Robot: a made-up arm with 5 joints. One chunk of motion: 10 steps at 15 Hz.
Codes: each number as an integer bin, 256 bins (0 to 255) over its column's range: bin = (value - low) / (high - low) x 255, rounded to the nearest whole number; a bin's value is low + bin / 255 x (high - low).
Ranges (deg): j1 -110..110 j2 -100.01..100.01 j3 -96.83..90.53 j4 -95.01..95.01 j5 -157.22..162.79
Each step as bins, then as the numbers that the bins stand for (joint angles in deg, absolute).
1 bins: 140 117 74 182 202
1 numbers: 10.78 -8.24 -42.46 40.61 96.28
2 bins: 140 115 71 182 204
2 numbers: 10.78 -9.80 -44.66 40.61 98.79
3 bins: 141 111 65 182 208
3 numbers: 11.65 -12.94 -49.07 40.61 103.81
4 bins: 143 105 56 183 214
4 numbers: 13.37 -17.65 -55.68 41.36 111.34
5 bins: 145 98 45 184 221
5 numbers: 15.10 -23.14 -63.77 42.10 120.12
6 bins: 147 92 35 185 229
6 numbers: 16.82 -27.85 -71.11 42.85 130.16
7 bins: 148 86 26 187 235
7 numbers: 17.69 -32.55 -77.73 44.34 137.69
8 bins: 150 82 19 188 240
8 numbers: 19.41 -35.69 -82.87 45.08 143.97
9 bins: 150 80 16 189 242
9 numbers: 19.41 -37.26 -85.07 45.83 146.48
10 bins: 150 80 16 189 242
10 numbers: 19.41 -37.26 -85.07 45.83 146.48
